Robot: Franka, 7 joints.
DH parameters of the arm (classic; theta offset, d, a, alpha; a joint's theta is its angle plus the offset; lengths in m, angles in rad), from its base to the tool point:
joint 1: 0 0.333 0 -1.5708
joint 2: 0 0 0 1.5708
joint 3: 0 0.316 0.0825 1.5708
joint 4: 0 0 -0.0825 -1.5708
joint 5: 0 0.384 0 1.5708
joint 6: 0 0 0.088 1.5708
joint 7: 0 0.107 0 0
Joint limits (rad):
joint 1: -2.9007..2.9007
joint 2: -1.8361..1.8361
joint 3: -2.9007..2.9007
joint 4: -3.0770..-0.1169
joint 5: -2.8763..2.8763
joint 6: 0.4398..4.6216
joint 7: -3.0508..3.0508
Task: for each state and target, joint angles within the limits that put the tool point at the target. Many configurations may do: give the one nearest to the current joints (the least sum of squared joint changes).
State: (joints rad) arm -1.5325 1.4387 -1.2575 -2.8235 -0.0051 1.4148 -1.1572
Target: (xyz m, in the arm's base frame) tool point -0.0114 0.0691 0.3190
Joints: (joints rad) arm -2.1715 1.6484 -1.2320 -3.0770 0.0055 0.7272 -1.1572
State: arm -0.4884 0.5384 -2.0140 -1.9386 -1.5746 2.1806 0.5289
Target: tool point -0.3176 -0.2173 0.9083
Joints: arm -0.5492 0.7000 -2.4357 -1.6893 -1.5956 2.0737 0.5289
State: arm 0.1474 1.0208 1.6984 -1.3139 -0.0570 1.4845 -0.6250
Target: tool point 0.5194 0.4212 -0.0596
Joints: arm 0.0206 1.8081 1.0417 -0.9489 -0.1843 1.8140 -0.6250
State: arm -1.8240 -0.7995 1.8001 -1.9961 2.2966 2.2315 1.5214
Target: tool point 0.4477 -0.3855 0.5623
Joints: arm -2.3240 -0.6033 1.3616 -1.9690 2.3100 2.3017 1.5214
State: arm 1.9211 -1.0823 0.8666 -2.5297 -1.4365 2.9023 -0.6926
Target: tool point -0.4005 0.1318 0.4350
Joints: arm 1.7017 -0.8728 0.9651 -2.5983 -1.4328 2.8686 -0.6926
